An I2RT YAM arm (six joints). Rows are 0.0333 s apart.
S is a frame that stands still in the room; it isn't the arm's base.
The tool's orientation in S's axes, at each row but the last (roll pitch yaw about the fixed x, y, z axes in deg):
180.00, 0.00, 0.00
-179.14, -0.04, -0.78
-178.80, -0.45, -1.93
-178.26, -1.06, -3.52
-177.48, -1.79, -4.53
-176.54, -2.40, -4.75
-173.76, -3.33, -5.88
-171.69, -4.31, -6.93
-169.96, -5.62, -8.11
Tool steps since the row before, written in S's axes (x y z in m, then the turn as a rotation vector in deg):
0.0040, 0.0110, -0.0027, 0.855, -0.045, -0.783
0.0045, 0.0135, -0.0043, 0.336, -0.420, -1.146
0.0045, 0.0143, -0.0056, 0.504, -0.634, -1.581
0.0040, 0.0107, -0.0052, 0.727, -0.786, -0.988
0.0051, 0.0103, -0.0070, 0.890, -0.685, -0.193
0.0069, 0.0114, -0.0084, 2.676, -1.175, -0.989
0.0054, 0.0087, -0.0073, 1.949, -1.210, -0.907
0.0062, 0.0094, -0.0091, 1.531, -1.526, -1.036
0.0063, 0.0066, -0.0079, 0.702, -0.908, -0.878
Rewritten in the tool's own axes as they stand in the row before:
0.0040, -0.0110, 0.0027, 0.855, 0.045, 0.783
0.0043, -0.0135, 0.0045, 0.341, 0.433, 1.140
0.0040, -0.0143, 0.0059, 0.513, 0.650, 1.572
0.0032, -0.0108, 0.0056, 0.755, 0.770, 0.979
0.0040, -0.0103, 0.0076, 0.935, 0.622, 0.195
0.0056, -0.0114, 0.0093, 2.720, 1.014, 1.045
0.0040, -0.0083, 0.0085, 2.007, 1.109, 0.910
0.0043, -0.0086, 0.0108, 1.621, 1.484, 0.957
0.0045, -0.0058, 0.0095, 0.733, 0.954, 0.800

